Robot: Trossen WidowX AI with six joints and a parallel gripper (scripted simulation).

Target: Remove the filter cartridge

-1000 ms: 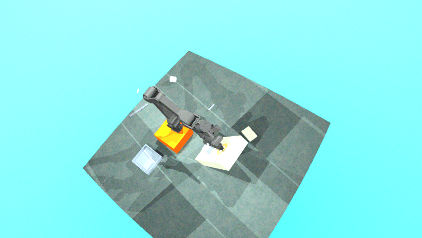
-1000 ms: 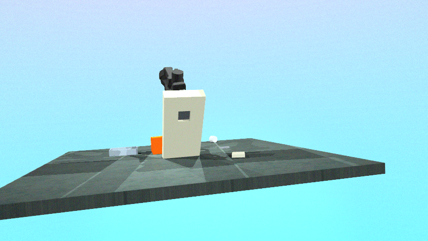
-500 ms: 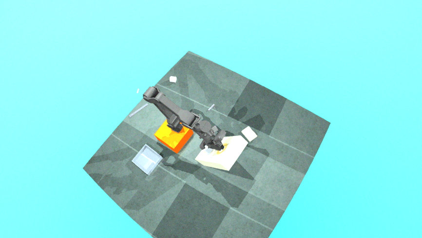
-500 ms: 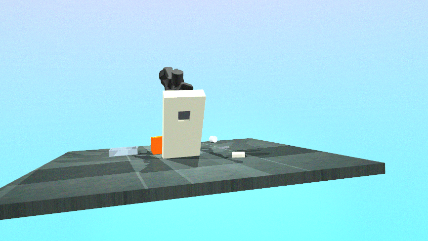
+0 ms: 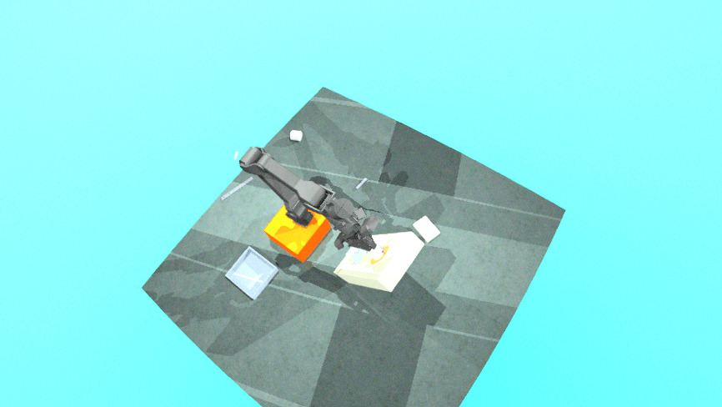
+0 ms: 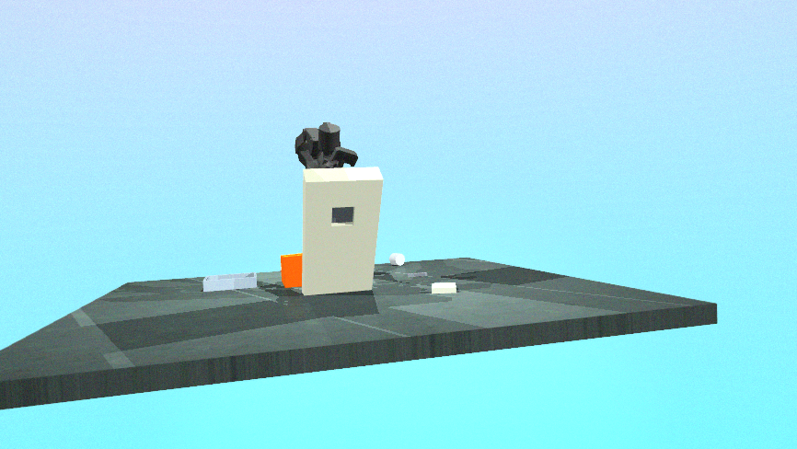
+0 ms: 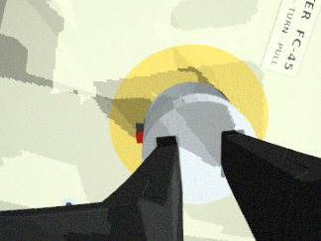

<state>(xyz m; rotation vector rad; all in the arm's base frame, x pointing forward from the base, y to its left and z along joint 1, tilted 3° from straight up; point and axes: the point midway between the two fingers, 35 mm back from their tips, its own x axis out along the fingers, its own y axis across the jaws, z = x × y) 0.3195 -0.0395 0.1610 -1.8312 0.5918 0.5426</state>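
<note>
The filter cartridge is 1 cm below my gripper tip and 1 cm ahead of it. Also, from my gripper tip: white block (24 cm to the left, 24 cm below, 9 cm ahead); then tray (44 cm behind, 24 cm below, 22 cm to the right); then service panel (10 cm below, 1 cm behind).
</note>
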